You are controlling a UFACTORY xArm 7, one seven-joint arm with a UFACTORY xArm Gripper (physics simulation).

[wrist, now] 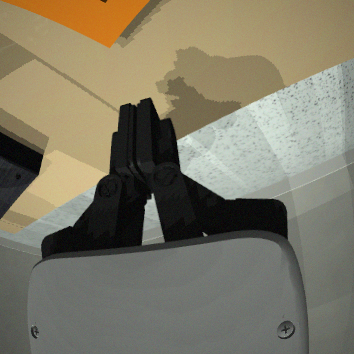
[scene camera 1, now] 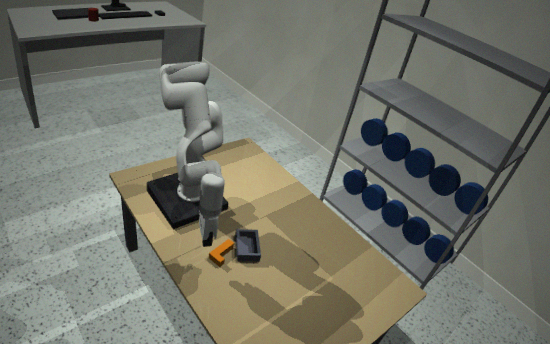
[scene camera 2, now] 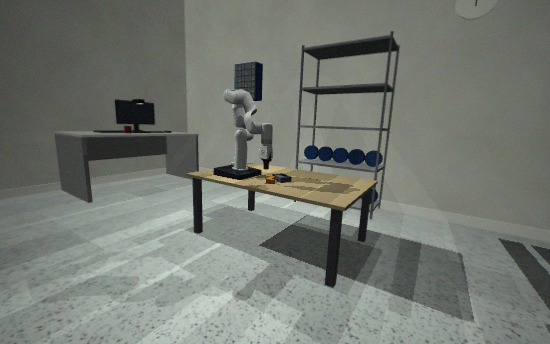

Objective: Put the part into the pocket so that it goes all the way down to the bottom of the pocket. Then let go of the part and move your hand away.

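Frame: origin at the arm's base, x ahead, y right, z down, level; millimetres.
Seen in the pictures: gripper, between the fingertips: [wrist: 144,118] [scene camera 1: 207,244] [scene camera 2: 266,169]; arm's base, origin of its link: [scene camera 1: 191,191] [scene camera 2: 240,168].
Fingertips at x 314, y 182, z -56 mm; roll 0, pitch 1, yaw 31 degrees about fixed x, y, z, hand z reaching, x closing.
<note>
Offsets run from my fingertips to a thing's top centre. Level surfaces: height alone.
The orange L-shaped part @(dx +16, dy -82, dz +73 mm) [scene camera 1: 216,255] [scene camera 2: 270,180] [wrist: 100,25] lies flat on the wooden table, beside the dark grey block with the pocket @(dx +47, dy -181, dz +67 mm) [scene camera 1: 248,259] [scene camera 2: 283,178] and apart from it. The pocket's recess is open at the top and looks empty in scene camera 1. My gripper [scene camera 1: 207,242] [scene camera 2: 266,166] [wrist: 144,118] is shut with nothing between its fingers. It points down above the table, on the robot-base side of the part, and does not touch the part. In the wrist view the part is cut off by the top edge, and the block does not show.
The robot's black base plate [scene camera 1: 175,215] [scene camera 2: 237,172] [wrist: 17,182] stands on the table @(dz +103 mm) [scene camera 1: 290,205] [scene camera 2: 310,195] [wrist: 300,30] behind the part and block. A shelf rack [scene camera 1: 440,115] [scene camera 2: 350,47] with blue discs and a desk [scene camera 1: 110,30] [scene camera 2: 125,150] stand away from the table.
</note>
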